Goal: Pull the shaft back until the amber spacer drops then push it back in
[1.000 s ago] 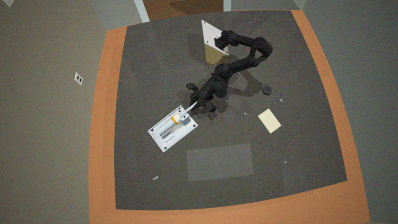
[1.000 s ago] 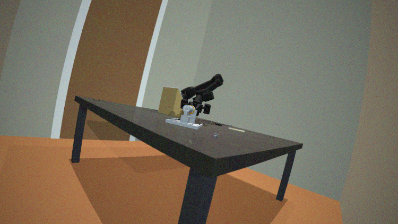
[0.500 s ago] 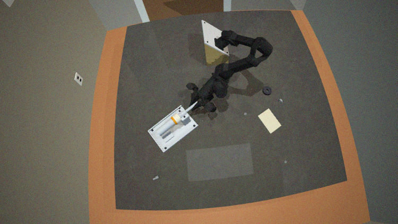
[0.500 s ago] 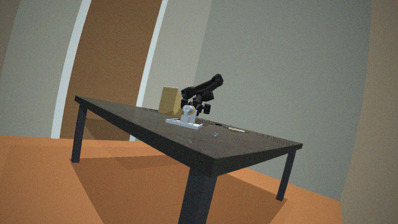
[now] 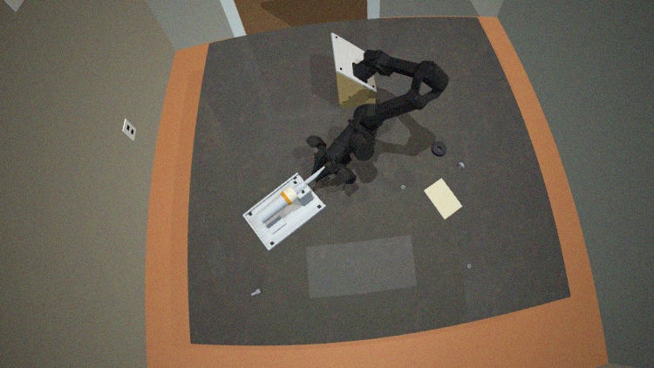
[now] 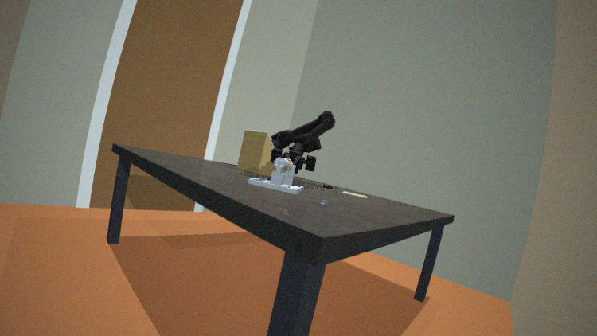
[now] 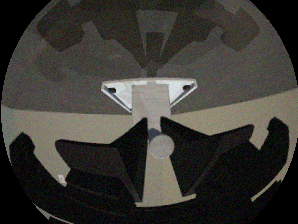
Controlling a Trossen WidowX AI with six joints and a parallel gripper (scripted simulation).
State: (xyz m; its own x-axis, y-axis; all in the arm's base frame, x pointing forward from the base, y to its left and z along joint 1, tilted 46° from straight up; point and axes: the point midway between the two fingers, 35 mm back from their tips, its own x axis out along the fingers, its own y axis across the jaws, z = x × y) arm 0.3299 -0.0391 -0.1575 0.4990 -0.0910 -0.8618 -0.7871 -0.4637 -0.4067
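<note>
Now: gripper tip 20 mm short of the pale shaft, 30 mm to the left of it and 20 mm below it. From my gripper tip the other things lie so: white baseplate 90 mm ahead, 110 mm to the right, 10 mm below; then small amber spacer 60 mm ahead, 80 mm to the right, 20 mm above; then small bolt 350 mm ahead, 190 mm to the right, 60 mm below.
</note>
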